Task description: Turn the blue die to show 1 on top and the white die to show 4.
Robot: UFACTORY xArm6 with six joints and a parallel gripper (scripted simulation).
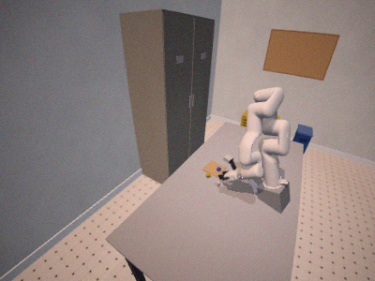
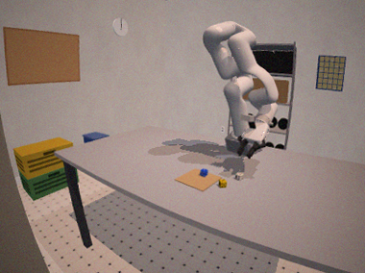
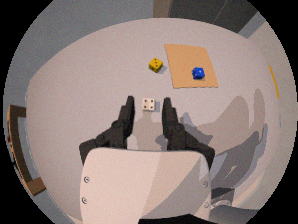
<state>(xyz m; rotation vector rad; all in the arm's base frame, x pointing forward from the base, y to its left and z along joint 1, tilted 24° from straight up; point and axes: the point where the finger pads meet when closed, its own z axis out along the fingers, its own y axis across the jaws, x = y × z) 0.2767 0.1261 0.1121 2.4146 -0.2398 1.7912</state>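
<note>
My gripper is now 30 mm short of the white die, 10 mm to the left of it and 100 mm above it. The rest, counted from my hand: blue die 90 mm ahead, 140 mm to the right, 100 mm below; then yellow die 120 mm ahead, 40 mm to the right, 100 mm below; then tan mat 120 mm ahead, 150 mm to the right, 110 mm below.
</note>
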